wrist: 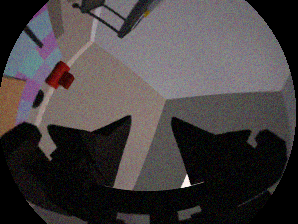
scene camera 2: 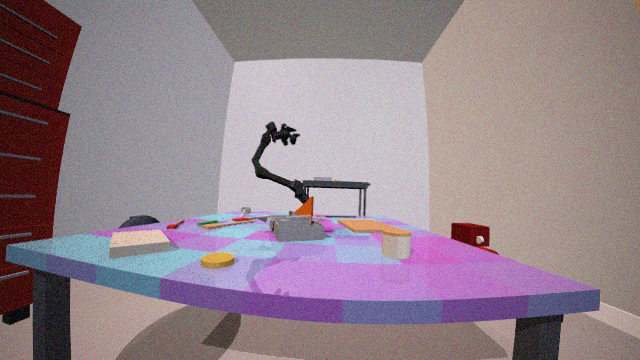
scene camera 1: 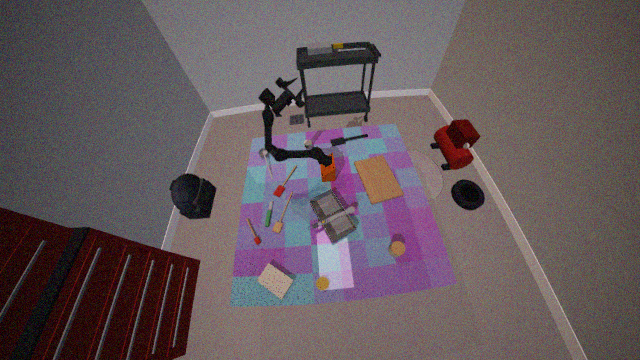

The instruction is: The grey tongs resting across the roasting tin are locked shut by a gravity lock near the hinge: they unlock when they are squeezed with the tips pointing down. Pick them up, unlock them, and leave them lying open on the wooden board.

Labels:
A pale block shows in scene camera 2 and in scene camera 1; in the wrist view it is out of frame. One and the same spot on the pale block: (scene camera 1: 276,281) is (scene camera 2: 141,237). The same spot on a grey roasting tin: (scene camera 2: 285,231) is (scene camera 1: 336,240).

